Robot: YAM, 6 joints.
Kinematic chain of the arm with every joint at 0, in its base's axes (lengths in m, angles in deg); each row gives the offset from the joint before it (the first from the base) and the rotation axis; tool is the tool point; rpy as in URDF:
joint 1: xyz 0 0 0.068 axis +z
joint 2: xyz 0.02 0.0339 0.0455 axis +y
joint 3: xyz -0.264 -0.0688 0 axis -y
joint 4: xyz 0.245 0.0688 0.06 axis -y
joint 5: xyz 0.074 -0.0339 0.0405 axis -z
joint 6: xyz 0.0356 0 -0.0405 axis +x
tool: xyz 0 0 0 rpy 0 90 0
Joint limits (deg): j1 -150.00..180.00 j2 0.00..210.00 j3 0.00..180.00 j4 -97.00..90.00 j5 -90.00..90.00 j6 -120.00..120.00
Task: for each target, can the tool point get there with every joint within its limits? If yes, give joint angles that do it. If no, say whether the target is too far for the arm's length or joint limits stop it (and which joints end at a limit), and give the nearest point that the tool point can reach.
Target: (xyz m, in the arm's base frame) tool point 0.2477 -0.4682 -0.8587
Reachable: no: too far | nearest point 0.1699 -0.3212 -0.3617 | short by 0.524 m
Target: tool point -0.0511 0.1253 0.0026
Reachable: yes | joints 103.70 113.87 16.26 -3.54 -34.15 -87.39
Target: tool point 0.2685 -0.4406 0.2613
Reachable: yes | joints -55.33 142.37 144.56 -64.46 56.89 71.17
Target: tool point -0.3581 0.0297 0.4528
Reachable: yes | joints -10.13 25.53 152.30 -77.02 71.32 54.93
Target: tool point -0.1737 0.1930 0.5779
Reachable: yes | joints -49.27 29.75 128.09 -32.39 9.20 -60.73
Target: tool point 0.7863 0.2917 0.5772
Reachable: no: too far | nearest point 0.5293 0.1964 0.4219 | short by 0.315 m
